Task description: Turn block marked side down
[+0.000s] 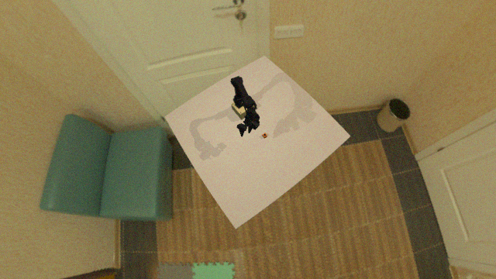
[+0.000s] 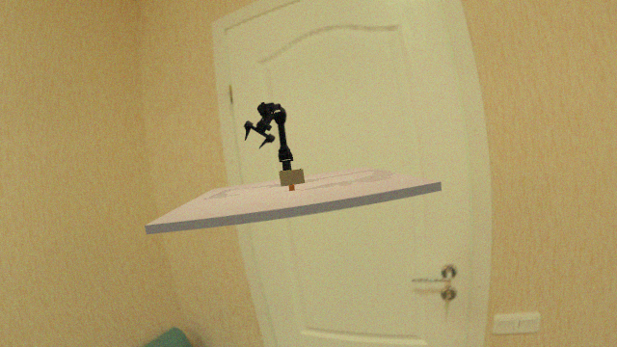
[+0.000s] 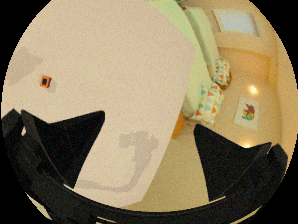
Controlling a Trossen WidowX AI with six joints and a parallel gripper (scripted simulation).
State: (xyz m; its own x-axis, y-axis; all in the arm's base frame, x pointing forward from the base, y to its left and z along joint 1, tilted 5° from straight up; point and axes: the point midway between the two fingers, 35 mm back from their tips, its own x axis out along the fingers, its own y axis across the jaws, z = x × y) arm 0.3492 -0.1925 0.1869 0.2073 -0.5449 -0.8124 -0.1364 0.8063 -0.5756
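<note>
My gripper tip is 26 cm above the orange block, 18 cm to the right of it and 1 cm short of it.
</note>
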